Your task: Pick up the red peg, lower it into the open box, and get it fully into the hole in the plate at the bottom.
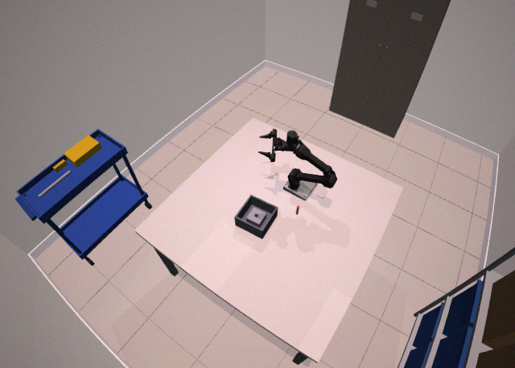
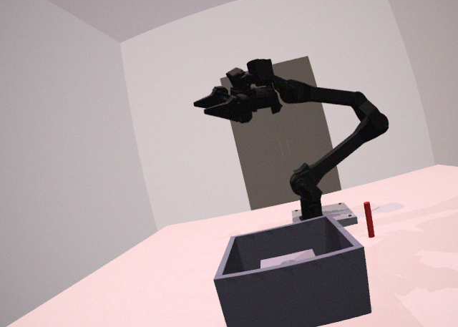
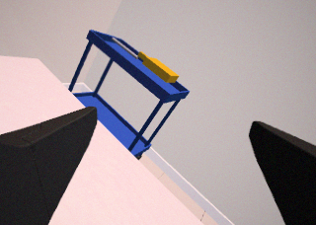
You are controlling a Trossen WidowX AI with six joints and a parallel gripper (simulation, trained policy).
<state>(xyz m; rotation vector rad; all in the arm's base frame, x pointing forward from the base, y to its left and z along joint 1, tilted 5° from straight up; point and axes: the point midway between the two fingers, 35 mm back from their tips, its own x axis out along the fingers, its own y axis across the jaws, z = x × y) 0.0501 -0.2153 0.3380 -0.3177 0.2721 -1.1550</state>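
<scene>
Right now my gripper tip is 10 cm short of the red peg, 32 cm to the right of it and 34 cm above it. The rest, counted from my gripper tip: dark grey box (26 cm ahead, 11 cm to the left, 35 cm below); pale plate (26 cm ahead, 11 cm to the left, 33 cm below).
</scene>
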